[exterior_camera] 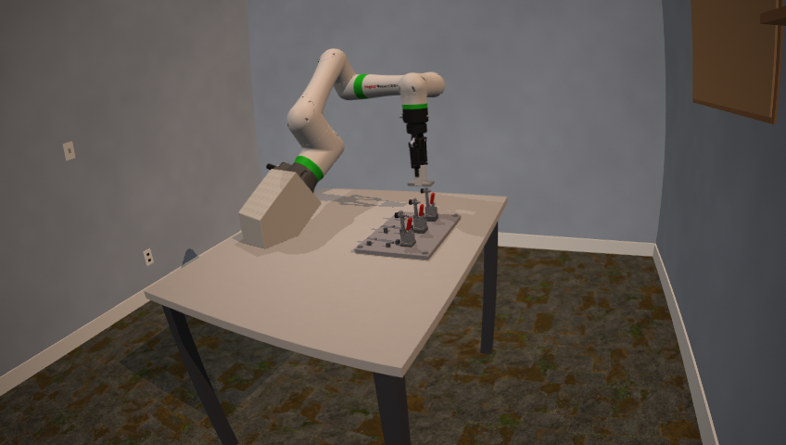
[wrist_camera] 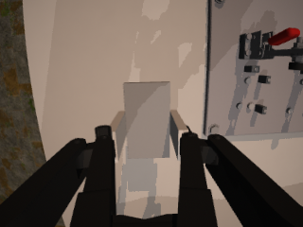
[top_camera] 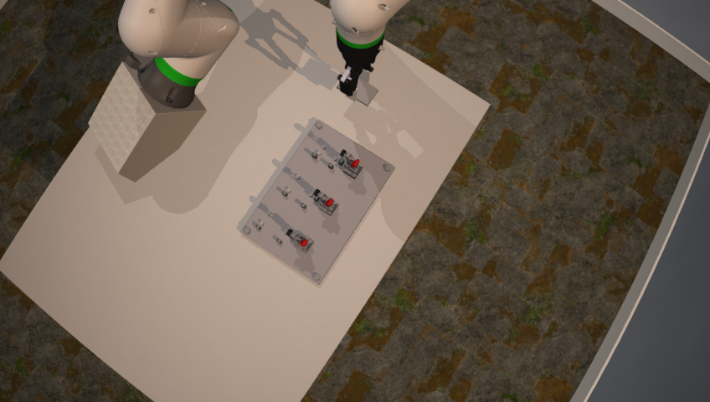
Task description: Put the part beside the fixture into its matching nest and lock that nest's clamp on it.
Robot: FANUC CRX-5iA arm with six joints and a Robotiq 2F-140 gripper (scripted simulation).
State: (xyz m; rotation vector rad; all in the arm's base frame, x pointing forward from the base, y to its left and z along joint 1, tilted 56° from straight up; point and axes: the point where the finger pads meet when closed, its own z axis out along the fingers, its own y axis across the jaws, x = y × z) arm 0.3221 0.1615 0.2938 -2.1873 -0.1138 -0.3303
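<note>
My hand is 11 cm short of the grey fixture plate, 25 cm to the left of it and 12 cm above it. The rest, counted from my hand: part (3 cm below).
</note>
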